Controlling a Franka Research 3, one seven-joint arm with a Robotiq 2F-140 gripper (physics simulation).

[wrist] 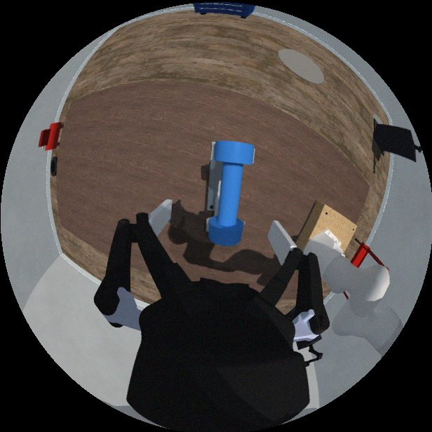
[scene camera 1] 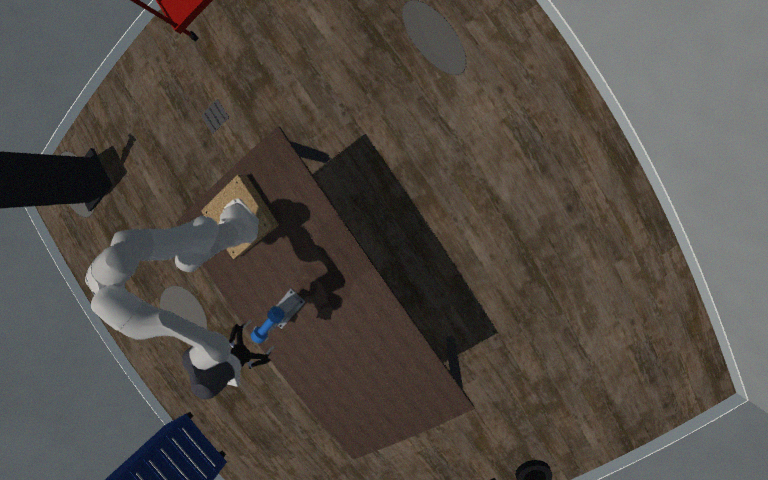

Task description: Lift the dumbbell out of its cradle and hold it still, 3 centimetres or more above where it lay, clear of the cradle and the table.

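A blue dumbbell (scene camera 1: 266, 327) (wrist: 230, 195) with two thick round ends rests lengthwise over a pale grey cradle (scene camera 1: 292, 308) (wrist: 212, 192). The cradle stands on the brown table (scene camera 1: 362, 367) (wrist: 125, 150) and is partly hidden beneath the dumbbell. My black gripper (scene camera 1: 258, 338) (wrist: 221, 218) is wide open, with nothing gripped. In the wrist view the dumbbell's nearer end shows between the two spread fingers, and its handle and farther end lie beyond the fingertips. In the scene view the fingers are on either side of the dumbbell's lower-left end. Their height above it cannot be told.
The arm's base stands on a light wooden block (scene camera 1: 240, 189) (wrist: 335, 220) at the table's upper-left part. A blue slatted object (scene camera 1: 175, 452) (wrist: 222, 8), a black column (scene camera 1: 50, 180) (wrist: 395, 140) and a red framed object (scene camera 1: 184, 11) (wrist: 360, 255) stand away from the table.
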